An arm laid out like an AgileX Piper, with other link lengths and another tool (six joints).
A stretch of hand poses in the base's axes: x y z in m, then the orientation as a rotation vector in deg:
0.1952 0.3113 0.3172 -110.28 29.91 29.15
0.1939 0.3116 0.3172 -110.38 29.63 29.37
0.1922 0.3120 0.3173 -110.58 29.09 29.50
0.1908 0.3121 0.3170 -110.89 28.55 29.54
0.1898 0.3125 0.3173 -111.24 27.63 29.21
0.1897 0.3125 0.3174 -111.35 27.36 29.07
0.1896 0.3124 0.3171 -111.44 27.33 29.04
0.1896 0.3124 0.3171 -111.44 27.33 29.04
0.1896 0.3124 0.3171 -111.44 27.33 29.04
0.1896 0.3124 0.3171 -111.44 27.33 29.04
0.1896 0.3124 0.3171 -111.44 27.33 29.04
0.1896 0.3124 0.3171 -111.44 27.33 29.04
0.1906 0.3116 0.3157 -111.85 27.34 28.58
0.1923 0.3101 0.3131 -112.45 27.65 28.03
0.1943 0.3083 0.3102 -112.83 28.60 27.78
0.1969 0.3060 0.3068 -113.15 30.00 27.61
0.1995 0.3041 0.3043 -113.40 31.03 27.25
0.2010 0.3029 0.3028 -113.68 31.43 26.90
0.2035 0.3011 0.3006 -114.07 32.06 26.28
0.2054 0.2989 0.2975 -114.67 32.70 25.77
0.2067 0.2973 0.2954 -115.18 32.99 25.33
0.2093 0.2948 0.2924 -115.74 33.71 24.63
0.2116 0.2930 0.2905 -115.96 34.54 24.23
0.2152 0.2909 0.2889 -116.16 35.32 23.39
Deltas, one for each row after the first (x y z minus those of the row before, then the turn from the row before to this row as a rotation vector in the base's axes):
-0.0013 0.0003 0.0000 0.00 0.02 0.31
-0.0017 0.0004 0.0001 -0.01 -0.17 0.46
-0.0014 0.0001 -0.0003 -0.12 -0.24 0.46
-0.0010 0.0004 0.0003 -0.06 -0.67 0.54
-0.0001 0.0000 0.0001 -0.03 -0.23 0.14
-0.0001 -0.0001 -0.0003 -0.08 -0.04 0.03
0.0000 0.0000 0.0000 0.00 0.00 0.00
0.0000 0.0000 0.0000 0.00 0.00 0.00
0.0000 0.0000 0.0000 0.00 0.00 0.00
0.0000 0.0000 0.0000 0.00 0.00 0.00
0.0000 0.0000 0.0000 0.00 0.00 0.00
0.0010 -0.0008 -0.0014 -0.40 -0.34 -0.10
0.0017 -0.0015 -0.0026 -0.67 -0.27 -0.27
0.0020 -0.0018 -0.0029 -0.65 0.24 -0.61
0.0026 -0.0023 -0.0034 -0.73 0.50 -0.88
0.0026 -0.0019 -0.0025 -0.57 0.20 -0.74
0.0015 -0.0012 -0.0015 -0.40 -0.07 -0.32
0.0025 -0.0018 -0.0022 -0.59 -0.16 -0.55
0.0019 -0.0022 -0.0031 -0.79 -0.08 -0.44
0.0013 -0.0016 -0.0021 -0.59 -0.18 -0.21
0.0026 -0.0025 -0.0030 -0.79 -0.18 -0.58
0.0023 -0.0018 -0.0019 -0.49 0.08 -0.63
0.0036 -0.0021 -0.0016 -0.50 -0.25 -0.78

